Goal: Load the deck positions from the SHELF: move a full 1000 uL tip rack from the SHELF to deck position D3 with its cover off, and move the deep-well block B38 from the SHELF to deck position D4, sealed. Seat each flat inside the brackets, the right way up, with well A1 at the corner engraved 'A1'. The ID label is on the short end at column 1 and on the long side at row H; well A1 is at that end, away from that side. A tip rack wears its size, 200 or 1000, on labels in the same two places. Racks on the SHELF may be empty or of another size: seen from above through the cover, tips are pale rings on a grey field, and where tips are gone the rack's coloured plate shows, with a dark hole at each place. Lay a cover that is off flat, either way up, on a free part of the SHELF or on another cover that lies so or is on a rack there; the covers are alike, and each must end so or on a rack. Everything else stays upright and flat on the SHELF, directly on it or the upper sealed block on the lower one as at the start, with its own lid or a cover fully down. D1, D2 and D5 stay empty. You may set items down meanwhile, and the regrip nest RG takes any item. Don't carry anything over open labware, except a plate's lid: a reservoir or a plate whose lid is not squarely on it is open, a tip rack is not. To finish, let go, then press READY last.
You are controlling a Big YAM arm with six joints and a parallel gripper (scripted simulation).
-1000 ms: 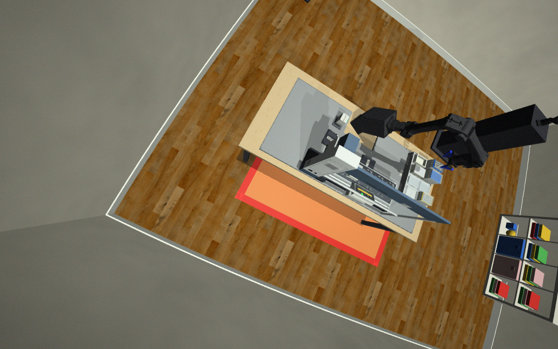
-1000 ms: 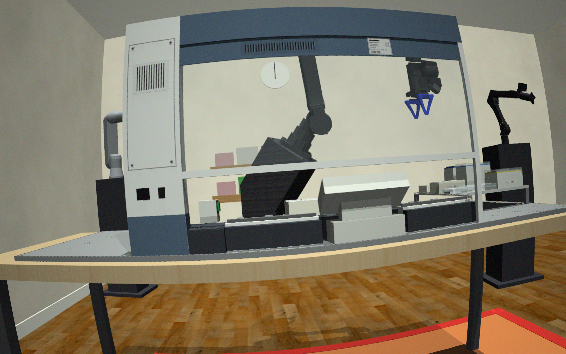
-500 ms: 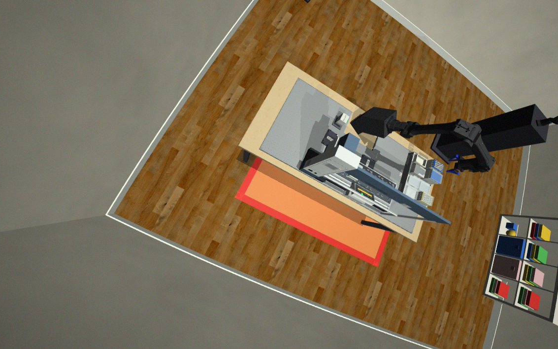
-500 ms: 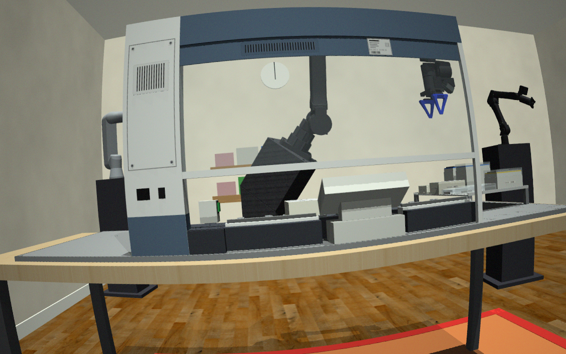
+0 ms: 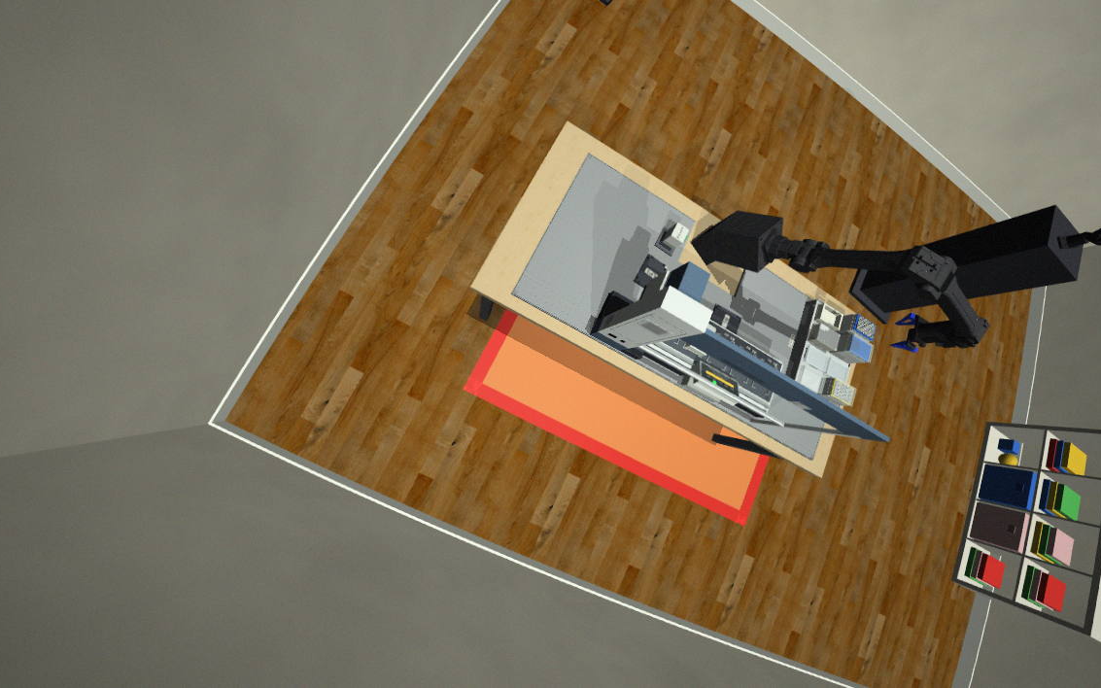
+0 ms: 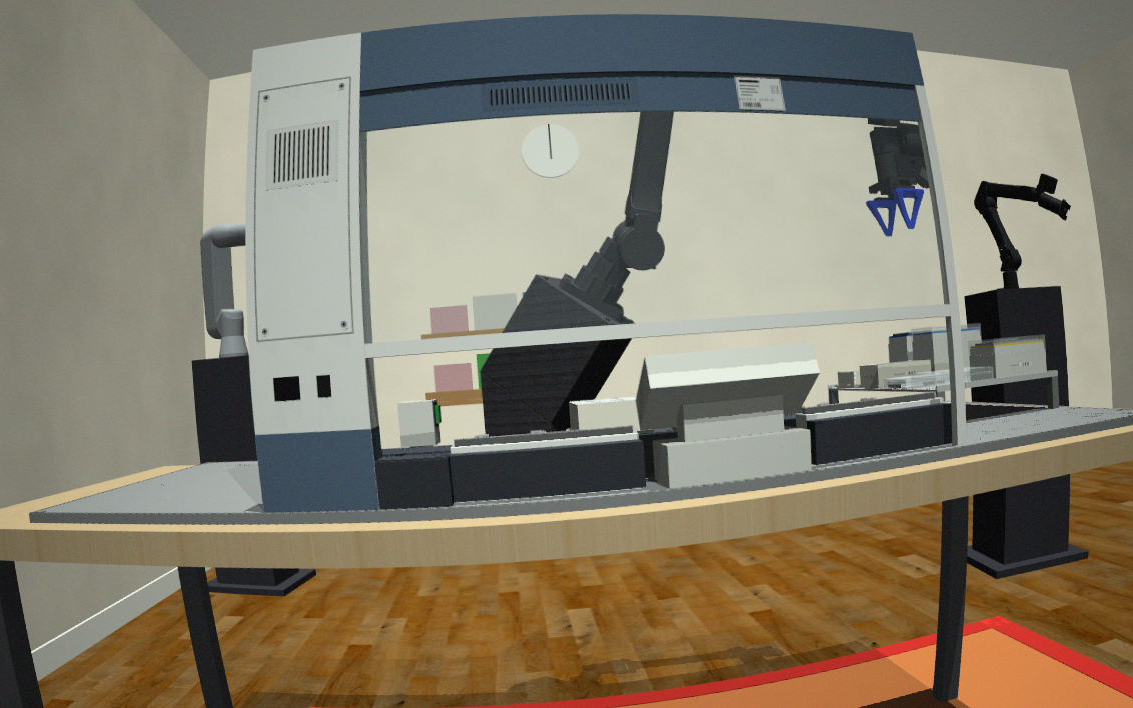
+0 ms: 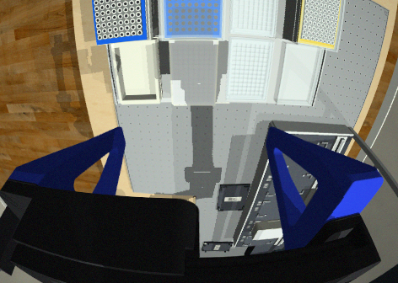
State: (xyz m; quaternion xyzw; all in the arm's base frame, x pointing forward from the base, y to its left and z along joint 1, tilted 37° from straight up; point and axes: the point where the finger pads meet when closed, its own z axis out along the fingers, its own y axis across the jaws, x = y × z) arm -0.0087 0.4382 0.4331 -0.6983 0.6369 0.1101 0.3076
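Right now my hand is 12 cm past the blue tip rack, 7 cm to the right of it and 23 cm above it. Also, from my hand: shelf label: 7 cm ahead, 13 cm to the right, 36 cm below; then pale reservoir: 10 cm behind, 6 cm to the right, 29 cm below; then shelf: 5 cm ahead, 3 cm to the left, 30 cm below.
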